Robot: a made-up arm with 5 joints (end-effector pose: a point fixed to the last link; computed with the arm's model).
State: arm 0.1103 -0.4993 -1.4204 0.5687 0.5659
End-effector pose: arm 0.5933 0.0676 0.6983 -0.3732 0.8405 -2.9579
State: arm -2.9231 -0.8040 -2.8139 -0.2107 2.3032
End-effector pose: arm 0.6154 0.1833 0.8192 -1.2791 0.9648 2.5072
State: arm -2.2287 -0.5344 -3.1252 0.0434 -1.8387
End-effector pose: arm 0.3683 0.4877 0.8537 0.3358 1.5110 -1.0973
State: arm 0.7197 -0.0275 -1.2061 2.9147 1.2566
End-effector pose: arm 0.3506 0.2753 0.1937 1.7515 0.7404 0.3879
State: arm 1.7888 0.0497 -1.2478 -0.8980 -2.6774
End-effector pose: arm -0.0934 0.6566 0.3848 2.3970 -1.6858 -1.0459
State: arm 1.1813 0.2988 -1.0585 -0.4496 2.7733
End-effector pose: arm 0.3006 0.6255 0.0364 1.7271 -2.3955 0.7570
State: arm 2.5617 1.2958 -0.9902 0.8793 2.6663
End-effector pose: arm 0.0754 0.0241 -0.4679 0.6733 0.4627 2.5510
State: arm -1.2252 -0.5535 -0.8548 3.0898 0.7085
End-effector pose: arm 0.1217 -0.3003 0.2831 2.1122 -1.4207 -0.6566
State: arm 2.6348 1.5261 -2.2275 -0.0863 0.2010
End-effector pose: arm -0.5926 0.3890 -0.1966 -0.3854 -0.7174 -0.5576
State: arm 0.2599 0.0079 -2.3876 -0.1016 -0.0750
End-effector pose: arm 0.3369 0.0919 0.9877 1.3008 0.0696 -2.6371
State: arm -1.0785 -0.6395 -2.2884 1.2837 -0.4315
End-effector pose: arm 0.0416 -0.0289 1.0010 0.1906 0.4868 2.0090
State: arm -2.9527 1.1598 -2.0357 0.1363 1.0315
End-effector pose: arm -0.7327 -0.0959 -0.0713 -0.8888 -0.8379 -0.2631
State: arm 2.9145 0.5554 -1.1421 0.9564 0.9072
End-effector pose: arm -0.4611 0.1615 -0.2487 -0.8111 -1.7417 -1.0241
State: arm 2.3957 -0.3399 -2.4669 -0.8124 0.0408
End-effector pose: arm 0.1217 -0.0403 0.9850 0.7319 1.9412 -0.4204
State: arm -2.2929 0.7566 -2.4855 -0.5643 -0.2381
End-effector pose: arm -0.4199 -0.4612 0.6443 -0.0906 0.7662 0.7214
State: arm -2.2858 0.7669 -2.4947 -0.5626 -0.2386
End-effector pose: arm -0.4175 -0.4655 0.6424 -0.0916 0.7638 0.7286
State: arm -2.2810 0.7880 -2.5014 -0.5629 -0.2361
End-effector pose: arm -0.4194 -0.4727 0.6316 -0.0894 0.7502 0.7373
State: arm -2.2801 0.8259 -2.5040 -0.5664 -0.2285
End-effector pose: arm -0.4283 -0.4838 0.6067 -0.0823 0.7186 0.7478
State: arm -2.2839 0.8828 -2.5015 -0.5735 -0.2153
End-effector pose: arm -0.4441 -0.4980 0.5647 -0.0696 0.6660 0.7595
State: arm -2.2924 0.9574 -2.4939 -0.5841 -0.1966
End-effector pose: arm -0.4650 -0.5125 0.5053 -0.0525 0.5933 0.7707
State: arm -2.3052 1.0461 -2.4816 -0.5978 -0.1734
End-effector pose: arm -0.4878 -0.5236 0.4306 -0.0326 0.5037 0.7790
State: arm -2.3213 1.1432 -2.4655 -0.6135 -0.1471
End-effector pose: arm -0.5087 -0.5279 0.3451 -0.0122 0.4025 0.7827
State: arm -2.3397 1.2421 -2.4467 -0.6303 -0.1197
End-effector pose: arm -0.5246 -0.5238 0.2553 0.0068 0.2969 0.7804
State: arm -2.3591 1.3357 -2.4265 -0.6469 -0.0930
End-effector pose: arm -0.5341 -0.5116 0.1687 0.0227 0.1944 0.7723
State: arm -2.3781 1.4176 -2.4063 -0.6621 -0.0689
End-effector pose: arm -0.5374 -0.4942 0.0920 0.0350 0.1023 0.7600
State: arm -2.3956 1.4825 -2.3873 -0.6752 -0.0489
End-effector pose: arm -0.5367 -0.4751 0.0306 0.0432 0.0270 0.7456
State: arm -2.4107 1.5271 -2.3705 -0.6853 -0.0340
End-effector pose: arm -0.5348 -0.4579 -0.0131 0.0479 -0.0278 0.7314
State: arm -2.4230 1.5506 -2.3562 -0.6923 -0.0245
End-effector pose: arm -0.5339 -0.4449 -0.0388 0.0496 -0.0609 0.7191
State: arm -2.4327 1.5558 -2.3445 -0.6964 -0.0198
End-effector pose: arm -0.5352 -0.4366 -0.0494 0.0493 -0.0751 0.7093
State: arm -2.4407 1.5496 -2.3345 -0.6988 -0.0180
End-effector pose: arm -0.5382 -0.4315 -0.0504 0.0478 -0.0772 0.7012
